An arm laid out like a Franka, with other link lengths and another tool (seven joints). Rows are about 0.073 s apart.
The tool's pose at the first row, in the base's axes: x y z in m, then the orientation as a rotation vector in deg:
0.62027 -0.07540 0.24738 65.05 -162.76 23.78
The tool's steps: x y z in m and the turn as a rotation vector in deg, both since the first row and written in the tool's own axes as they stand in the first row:
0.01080 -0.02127 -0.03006 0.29 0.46 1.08
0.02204 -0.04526 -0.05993 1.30 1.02 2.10
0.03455 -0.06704 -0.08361 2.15 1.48 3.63
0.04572 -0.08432 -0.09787 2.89 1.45 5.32
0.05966 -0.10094 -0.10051 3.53 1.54 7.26
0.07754 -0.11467 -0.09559 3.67 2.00 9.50
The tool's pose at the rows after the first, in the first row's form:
0.62548 -0.08935 0.28275 63.37 -163.13 24.47
0.63224 -0.10552 0.31862 61.83 -163.44 26.26
0.63686 -0.12267 0.34822 59.60 -164.12 27.80
0.63984 -0.13832 0.36753 57.36 -165.28 28.96
0.64092 -0.15846 0.37593 54.66 -166.44 30.05
0.63753 -0.18126 0.37697 51.27 -167.36 30.55

